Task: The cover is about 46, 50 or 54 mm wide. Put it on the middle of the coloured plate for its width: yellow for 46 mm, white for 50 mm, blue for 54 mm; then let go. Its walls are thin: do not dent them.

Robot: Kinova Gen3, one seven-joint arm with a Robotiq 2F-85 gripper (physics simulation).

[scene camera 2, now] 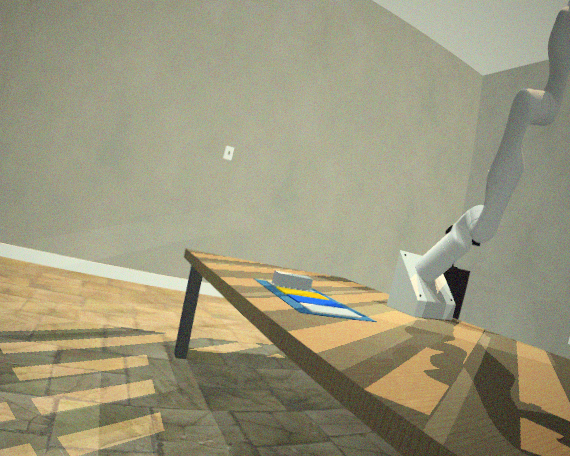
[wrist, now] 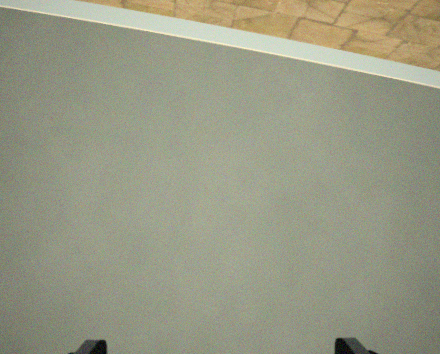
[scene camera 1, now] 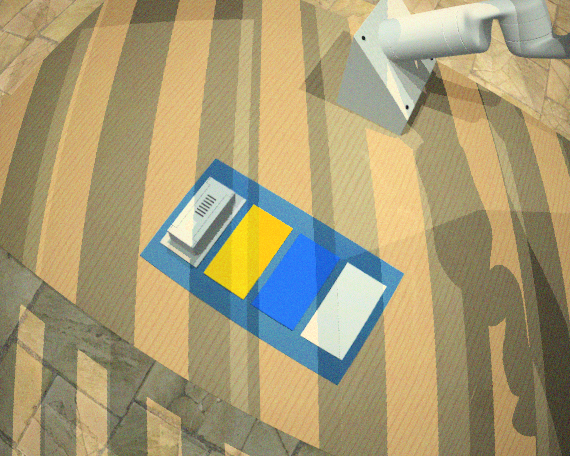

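Pixels of known places: arm's base, link origin: [scene camera 2: 424,271] [scene camera 1: 392,40].
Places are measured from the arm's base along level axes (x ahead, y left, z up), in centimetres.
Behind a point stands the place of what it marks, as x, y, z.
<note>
The cover [scene camera 1: 200,215] {46.6, -10.9, -10.7} [scene camera 2: 292,280] {47.2, -8.5, -12.2}, a light grey box with dark slots on top, sits on a pale plate [scene camera 1: 184,256] {53.0, -10.1, -14.7} at one end of the blue mat. Beside it lie the yellow plate [scene camera 1: 248,251] {46.1, -1.6, -14.7} [scene camera 2: 303,293] {45.1, -2.6, -14.9}, then the blue plate [scene camera 1: 296,282] {46.3, 7.9, -14.7} [scene camera 2: 318,301] {45.2, 8.0, -14.7}, then the white plate [scene camera 1: 344,311] {46.3, 17.3, -14.7} [scene camera 2: 332,310] {45.4, 17.0, -14.9} at the far end. The cover's width cannot be told by eye. My gripper [wrist: 220,346] {21.4, 95.8, 65.3} is open, its two fingertips wide apart at the bottom of the wrist view with nothing between them. It faces a wall, away from the cover, and does not show in the scene views.
The blue mat [scene camera 1: 325,372] {56.8, 20.1, -15.0} [scene camera 2: 367,319] {37.0, 21.9, -15.1} lies on the striped wooden table [scene camera 1: 225,125] {27.2, -19.8, -15.3} [scene camera 2: 340,345] {59.3, 45.2, -15.3}. The arm's base block [scene camera 1: 372,95] {9.4, 1.6, -7.7} [scene camera 2: 407,287] {9.3, 3.4, -6.6} stands on the table beyond the mat. The arm [scene camera 2: 505,150] {14.6, 37.8, 37.9} rises high at the right in scene view 2.
</note>
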